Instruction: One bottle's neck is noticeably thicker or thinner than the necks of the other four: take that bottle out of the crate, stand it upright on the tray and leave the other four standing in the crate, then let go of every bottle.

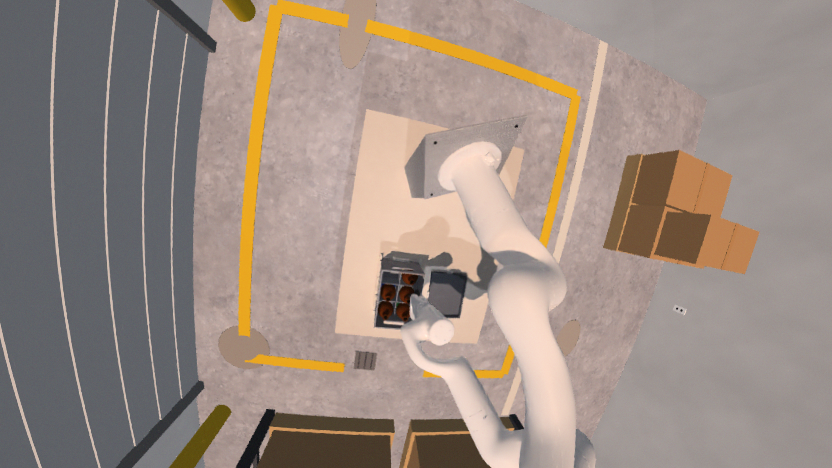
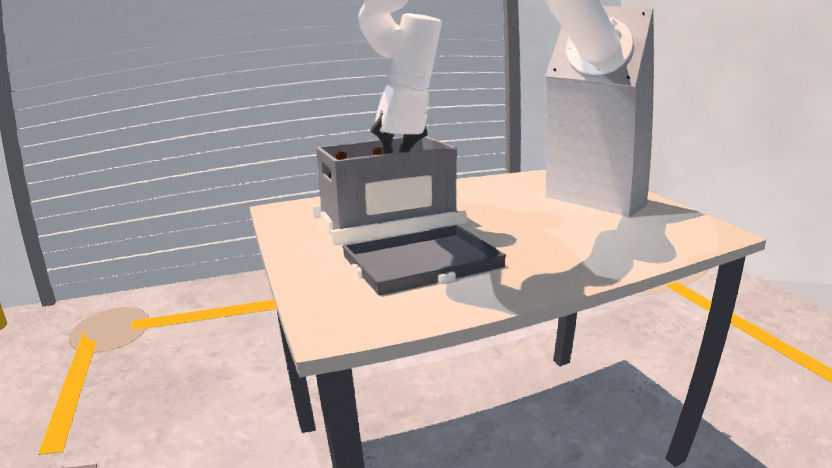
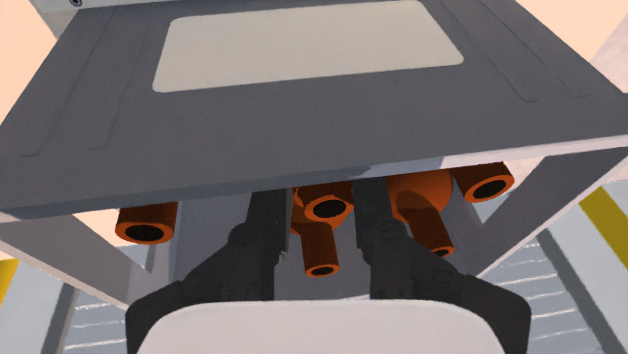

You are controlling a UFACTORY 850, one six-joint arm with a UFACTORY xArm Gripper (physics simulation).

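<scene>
Five brown bottles stand in the grey crate [image 1: 378,318] [image 2: 352,192] [image 3: 280,125]. Three necks are in the row nearer the tray: a left bottle [image 3: 146,217], a middle bottle [image 1: 405,294] [image 3: 327,196] and a right bottle [image 3: 482,181]. Two more, a back-middle bottle [image 3: 319,247] and a back-right bottle [image 3: 424,197], stand behind. My gripper [image 1: 413,299] [image 2: 397,145] [image 3: 320,171] reaches into the crate from above, its fingers shut on the middle bottle's neck. Its tips are hidden behind the crate wall. Neck thickness is hard to compare. The dark tray [image 1: 446,295] [image 2: 401,261] holds no bottle.
The crate and tray stand side by side on the table [image 1: 360,232] [image 2: 325,314]. White strips [image 2: 401,225] run along the crate's base. The crate's tall wall lies between the gripped bottle and the tray. The arm's grey pedestal [image 1: 421,165] [image 2: 590,139] stands at the table's far end.
</scene>
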